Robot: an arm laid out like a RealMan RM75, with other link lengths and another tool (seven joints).
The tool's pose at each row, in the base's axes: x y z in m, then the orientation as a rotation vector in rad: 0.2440, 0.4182, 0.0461, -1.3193, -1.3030, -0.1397; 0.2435, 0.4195, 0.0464, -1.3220, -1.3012, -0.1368; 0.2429, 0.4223, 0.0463, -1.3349, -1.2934, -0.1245; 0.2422, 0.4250, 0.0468, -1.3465, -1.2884, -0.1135; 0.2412, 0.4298, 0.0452, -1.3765, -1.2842, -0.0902; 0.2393, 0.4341, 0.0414, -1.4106, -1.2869, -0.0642; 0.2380, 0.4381, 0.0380, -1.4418, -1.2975, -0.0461; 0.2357, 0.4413, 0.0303, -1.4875, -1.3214, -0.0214; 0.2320, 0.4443, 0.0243, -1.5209, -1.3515, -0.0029; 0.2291, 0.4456, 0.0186, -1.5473, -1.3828, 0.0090; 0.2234, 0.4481, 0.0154, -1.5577, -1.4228, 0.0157; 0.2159, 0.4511, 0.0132, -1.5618, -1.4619, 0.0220; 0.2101, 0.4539, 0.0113, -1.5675, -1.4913, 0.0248; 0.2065, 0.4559, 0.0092, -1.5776, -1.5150, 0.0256
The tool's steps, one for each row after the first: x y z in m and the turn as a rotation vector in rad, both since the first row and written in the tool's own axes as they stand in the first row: 0.0008, -0.0001, 0.0012, -0.0002, -0.0008, 0.0037; 0.0021, 0.0005, 0.0037, -0.0023, -0.0044, 0.0200; 0.0037, 0.0006, 0.0060, -0.0047, -0.0093, 0.0335; 0.0049, 0.0026, 0.0106, -0.0152, -0.0260, 0.0613; 0.0038, 0.0050, 0.0160, -0.0289, -0.0506, 0.0884; 0.0031, 0.0076, 0.0207, -0.0460, -0.0766, 0.1059; -0.0016, 0.0118, 0.0267, -0.0737, -0.1199, 0.1258; -0.0057, 0.0139, 0.0328, -0.0963, -0.1610, 0.1338; -0.0102, 0.0157, 0.0371, -0.1170, -0.1976, 0.1347; -0.0132, 0.0145, 0.0433, -0.1296, -0.2330, 0.1218; -0.0159, 0.0116, 0.0507, -0.1377, -0.2657, 0.1067; -0.0178, 0.0096, 0.0568, -0.1468, -0.2901, 0.0955; -0.0195, 0.0090, 0.0611, -0.1591, -0.3107, 0.0881
